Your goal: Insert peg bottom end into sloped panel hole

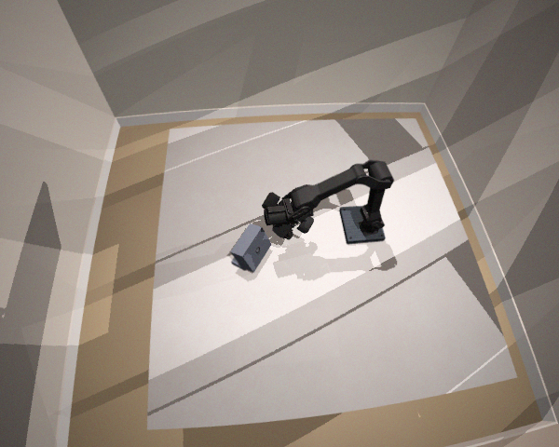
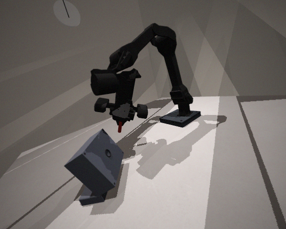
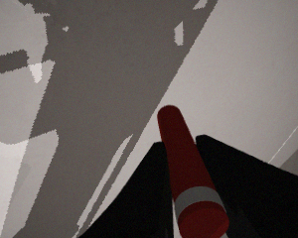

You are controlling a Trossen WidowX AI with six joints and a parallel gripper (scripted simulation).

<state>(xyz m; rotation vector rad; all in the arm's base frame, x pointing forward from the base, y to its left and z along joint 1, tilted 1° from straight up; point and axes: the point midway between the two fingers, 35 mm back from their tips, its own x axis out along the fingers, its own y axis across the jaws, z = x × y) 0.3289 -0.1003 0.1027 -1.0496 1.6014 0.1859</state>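
My gripper tip is 14 cm short of the sloped panel, 9 cm to the right of it and 2 cm above it. Round my gripper tip: red peg: 1 cm to the left, 2 cm above.
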